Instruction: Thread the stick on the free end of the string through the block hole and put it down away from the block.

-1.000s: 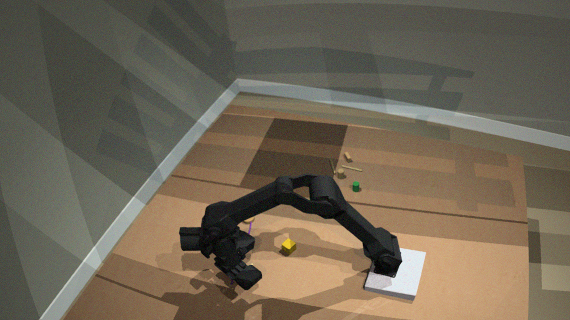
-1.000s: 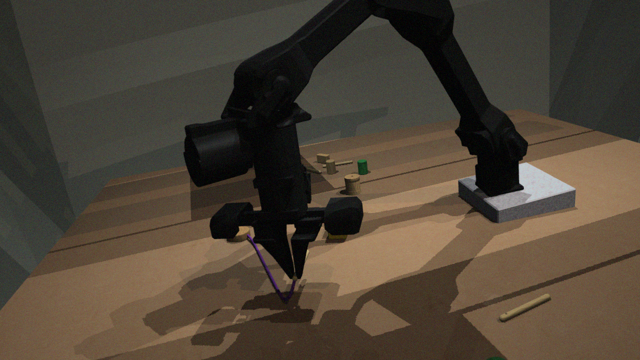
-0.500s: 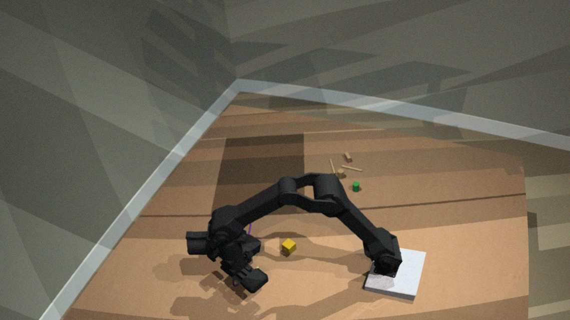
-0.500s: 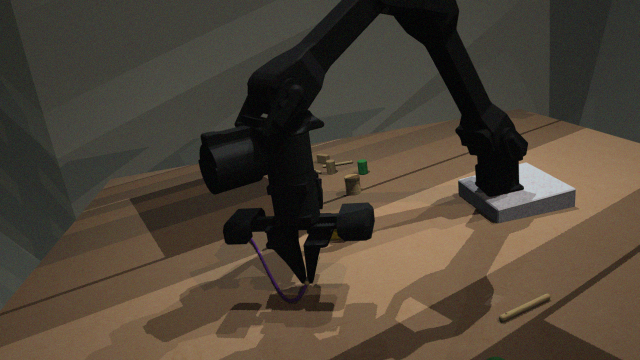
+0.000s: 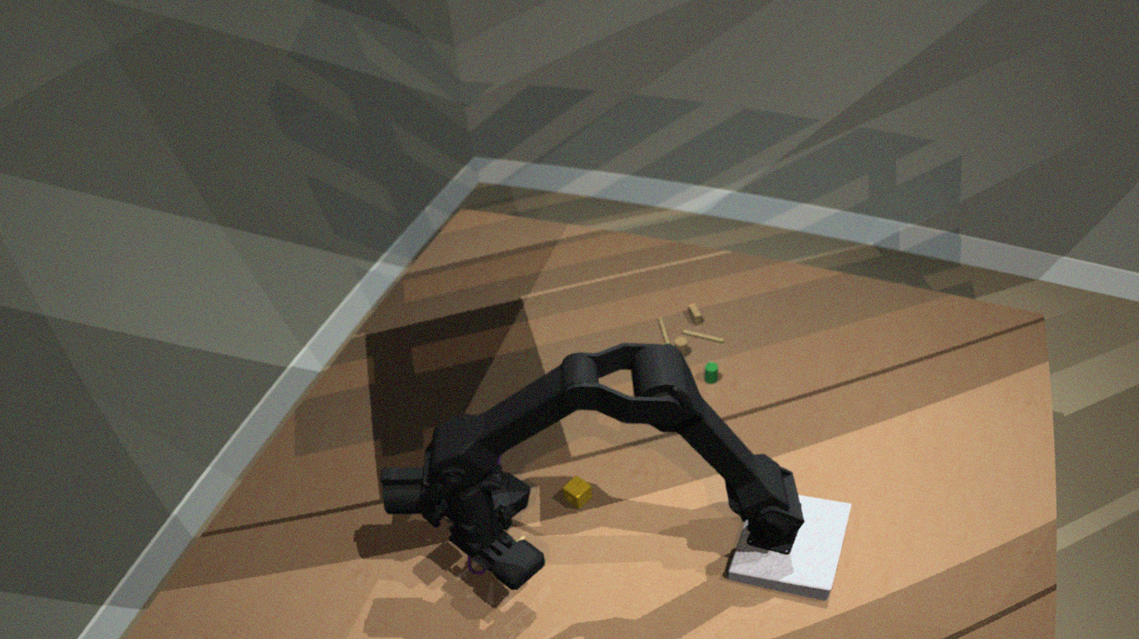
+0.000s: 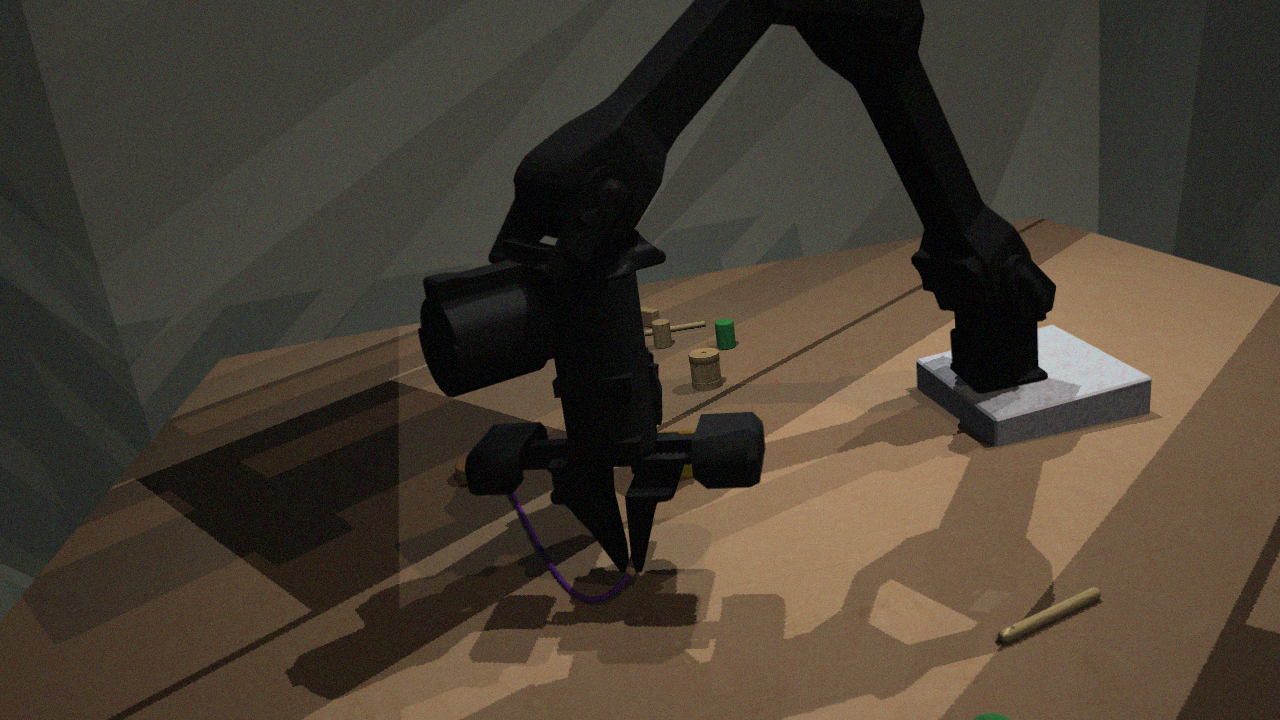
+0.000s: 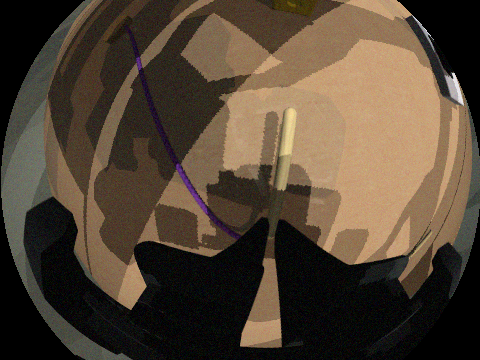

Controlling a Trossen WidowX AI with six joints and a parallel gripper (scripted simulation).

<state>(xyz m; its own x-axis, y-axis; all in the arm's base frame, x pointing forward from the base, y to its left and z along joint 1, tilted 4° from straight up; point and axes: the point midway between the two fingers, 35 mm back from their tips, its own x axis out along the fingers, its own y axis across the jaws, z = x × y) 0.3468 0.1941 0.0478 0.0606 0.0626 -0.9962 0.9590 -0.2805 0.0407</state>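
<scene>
Right now the yellow block is 170 mm to the right of my gripper tip and 50 mm behind it. Round my gripper tip: round wooden button (230 mm to the right, 120 mm ahead, 10 mm below); then loose stick (220 mm behind, 110 mm to the left, 10 mm below); then short wooden cylinder (360 mm to the right, 110 mm behind).
</scene>
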